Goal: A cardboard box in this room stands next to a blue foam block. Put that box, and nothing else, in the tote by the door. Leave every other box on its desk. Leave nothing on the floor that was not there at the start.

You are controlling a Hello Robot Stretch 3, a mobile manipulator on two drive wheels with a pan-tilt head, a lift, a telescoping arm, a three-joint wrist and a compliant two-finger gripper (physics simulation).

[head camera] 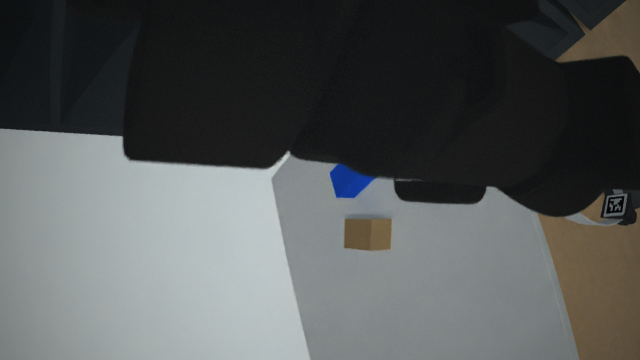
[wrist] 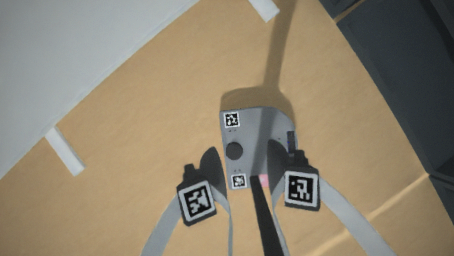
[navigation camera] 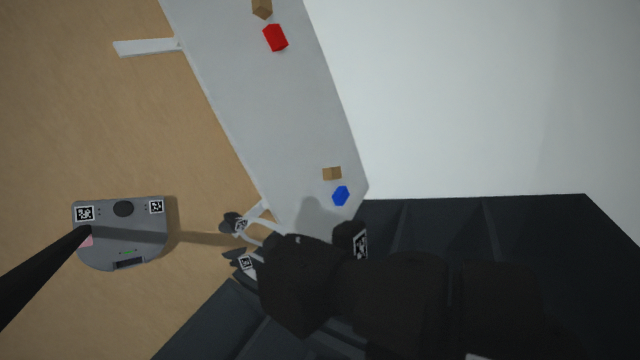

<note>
In view: my gripper (navigation camera: 228, 237), a blue foam block (head camera: 347, 183) and a cardboard box (head camera: 363, 234).
My gripper is seen too in the wrist view (wrist: 244, 162). The wrist view does not show the blue foam block: it is out of frame.
</note>
